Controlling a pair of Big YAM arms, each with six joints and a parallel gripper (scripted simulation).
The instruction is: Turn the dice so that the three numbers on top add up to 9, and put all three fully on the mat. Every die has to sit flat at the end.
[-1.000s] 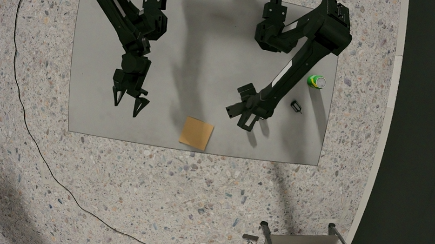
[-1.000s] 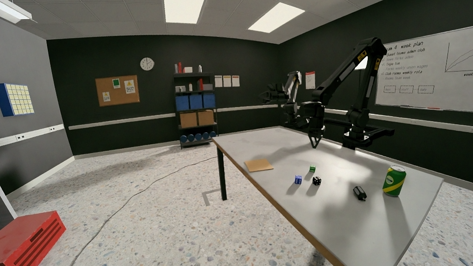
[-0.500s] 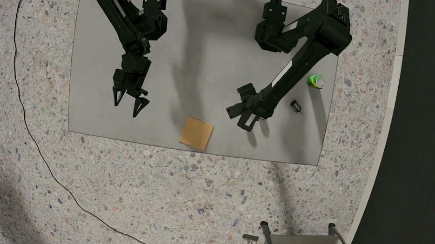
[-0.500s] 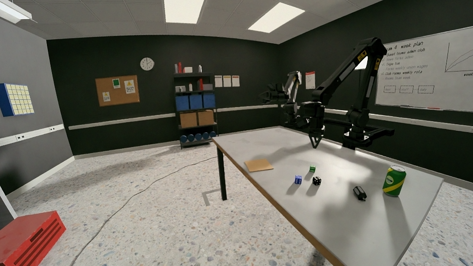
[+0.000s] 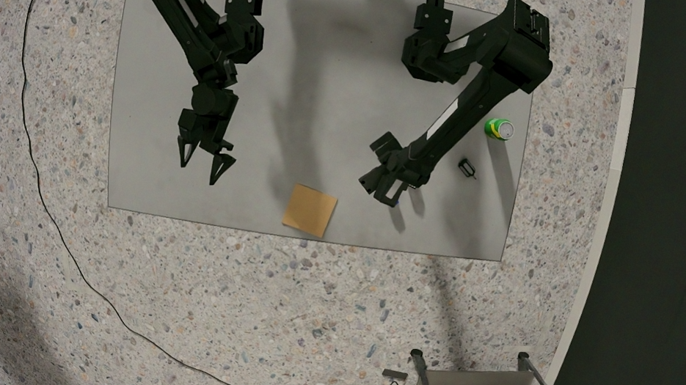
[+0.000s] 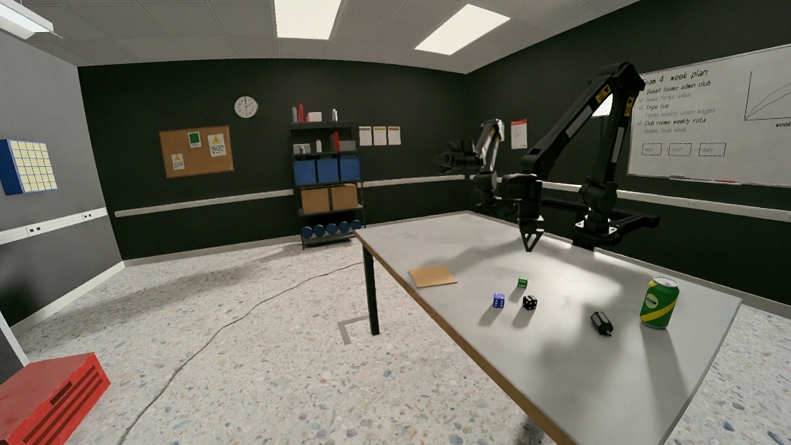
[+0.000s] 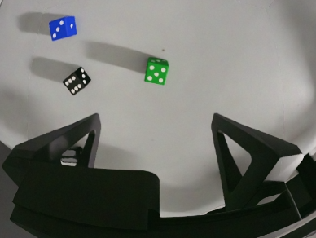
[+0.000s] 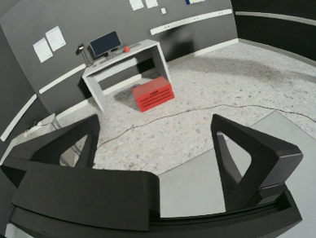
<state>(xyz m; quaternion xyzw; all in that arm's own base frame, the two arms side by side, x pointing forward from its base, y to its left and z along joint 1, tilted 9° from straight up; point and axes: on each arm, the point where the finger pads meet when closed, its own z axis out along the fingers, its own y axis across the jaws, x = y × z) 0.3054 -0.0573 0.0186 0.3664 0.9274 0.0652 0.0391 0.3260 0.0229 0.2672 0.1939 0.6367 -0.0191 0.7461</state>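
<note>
Right now the green die is 130 mm below my left hand. Round my left hand: black die 90 mm ahead, 90 mm to the left, 130 mm below; then blue die 150 mm ahead, 40 mm to the left, 130 mm below; then brown square mat 210 mm ahead, 220 mm to the right, 140 mm below.
</note>
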